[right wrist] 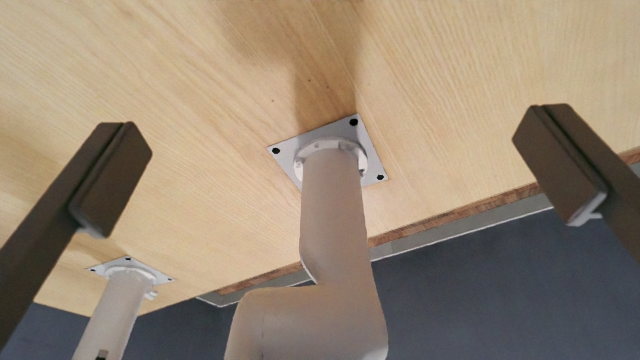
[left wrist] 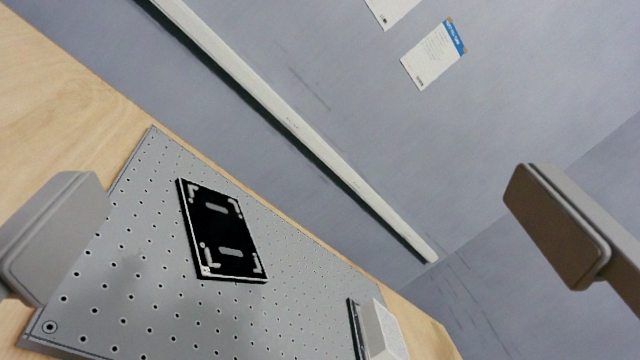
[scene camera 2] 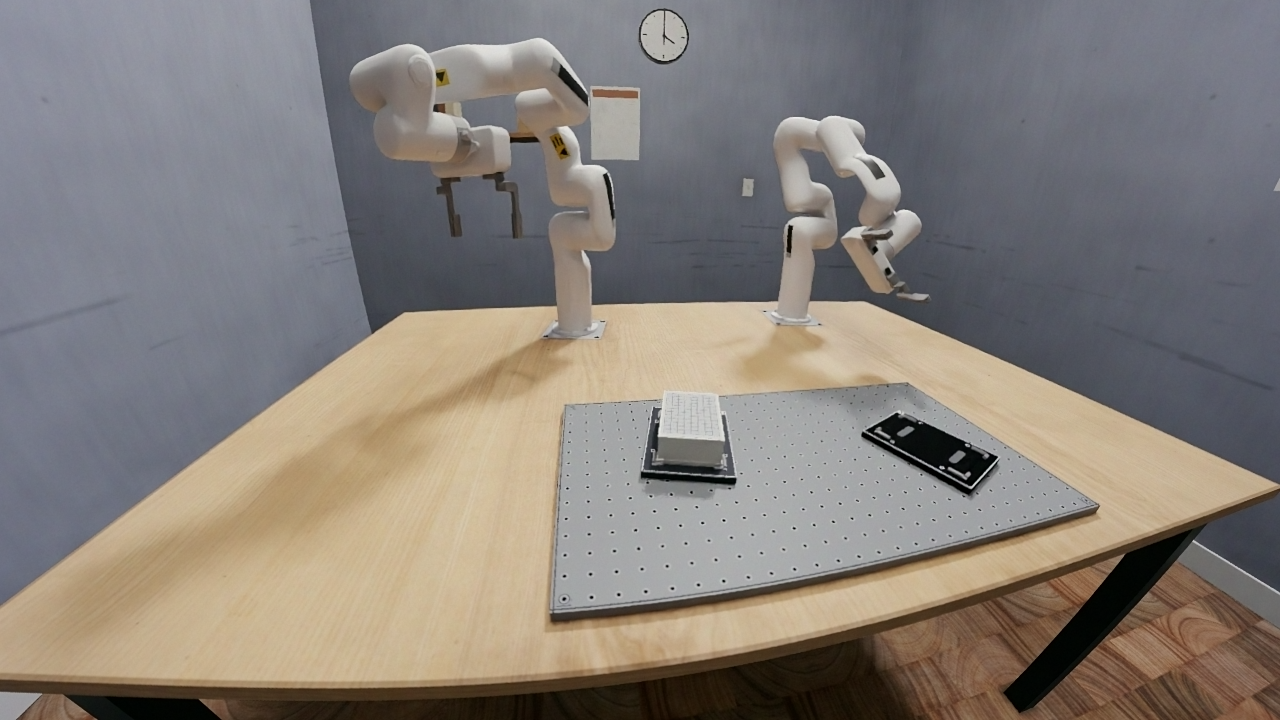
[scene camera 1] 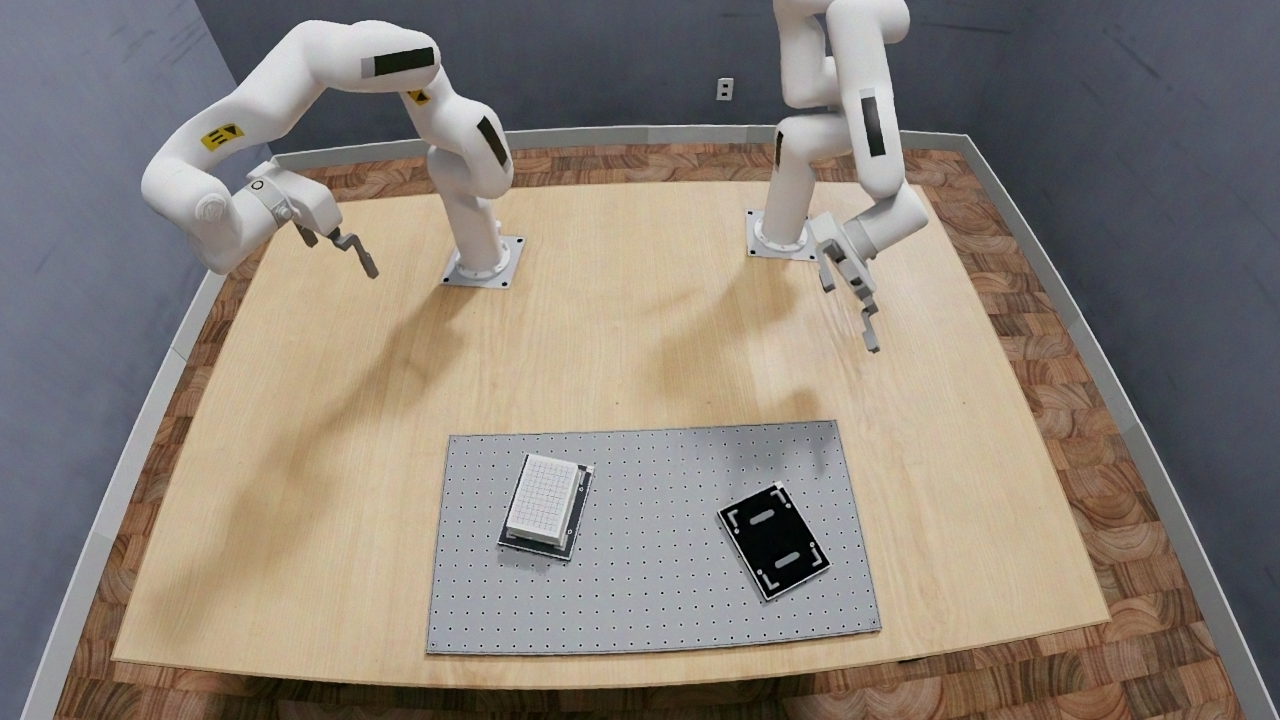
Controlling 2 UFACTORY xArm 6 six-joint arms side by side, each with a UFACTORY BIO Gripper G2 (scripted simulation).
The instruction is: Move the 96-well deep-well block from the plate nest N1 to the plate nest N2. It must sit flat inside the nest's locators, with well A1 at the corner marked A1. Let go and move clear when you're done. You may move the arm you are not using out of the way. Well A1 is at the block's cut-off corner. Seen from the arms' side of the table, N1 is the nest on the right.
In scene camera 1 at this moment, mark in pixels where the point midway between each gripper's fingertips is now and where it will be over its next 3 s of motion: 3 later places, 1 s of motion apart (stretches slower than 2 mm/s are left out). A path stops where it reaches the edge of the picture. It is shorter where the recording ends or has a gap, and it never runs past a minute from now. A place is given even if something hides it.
The left gripper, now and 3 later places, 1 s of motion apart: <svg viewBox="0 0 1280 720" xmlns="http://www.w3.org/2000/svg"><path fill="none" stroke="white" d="M853 321L843 349L832 358L743 397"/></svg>
The right gripper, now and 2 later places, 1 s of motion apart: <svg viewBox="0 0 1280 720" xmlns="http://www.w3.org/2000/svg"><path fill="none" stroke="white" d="M342 259L308 223L304 206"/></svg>
